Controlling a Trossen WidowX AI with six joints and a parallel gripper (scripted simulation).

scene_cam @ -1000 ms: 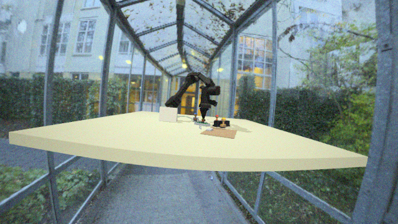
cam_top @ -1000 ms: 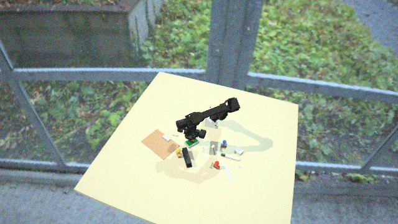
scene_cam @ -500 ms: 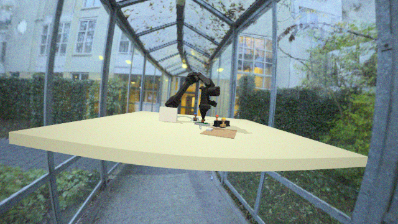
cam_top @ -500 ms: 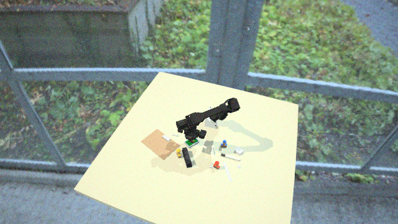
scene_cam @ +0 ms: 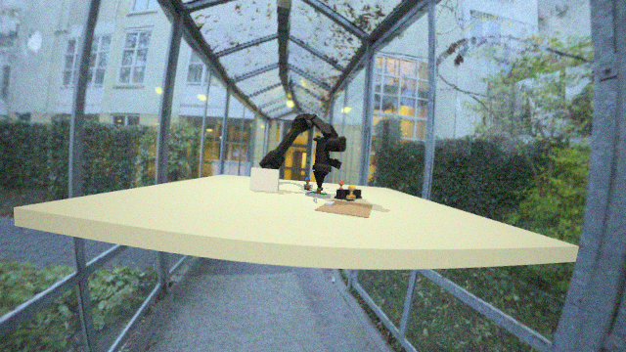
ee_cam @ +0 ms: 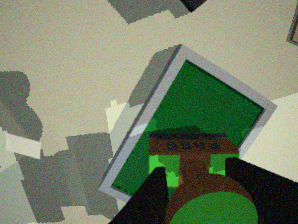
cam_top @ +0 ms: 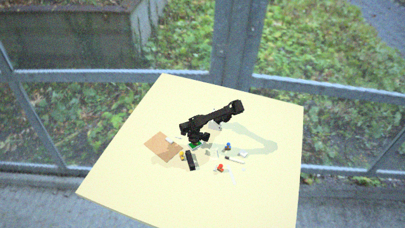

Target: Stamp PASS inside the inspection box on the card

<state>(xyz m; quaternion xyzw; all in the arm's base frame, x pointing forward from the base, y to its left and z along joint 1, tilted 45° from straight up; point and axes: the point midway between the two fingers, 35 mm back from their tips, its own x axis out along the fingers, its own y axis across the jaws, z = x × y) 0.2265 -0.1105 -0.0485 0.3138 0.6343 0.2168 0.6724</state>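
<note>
My gripper tip is now right at the green stamp. From my gripper tip the other things lie so: pale card (50 mm ahead, 140 mm to the left, 40 mm below); then yellow stamp (120 mm ahead, 60 mm to the right, 20 mm below); then green ink pad (30 mm below).
</note>
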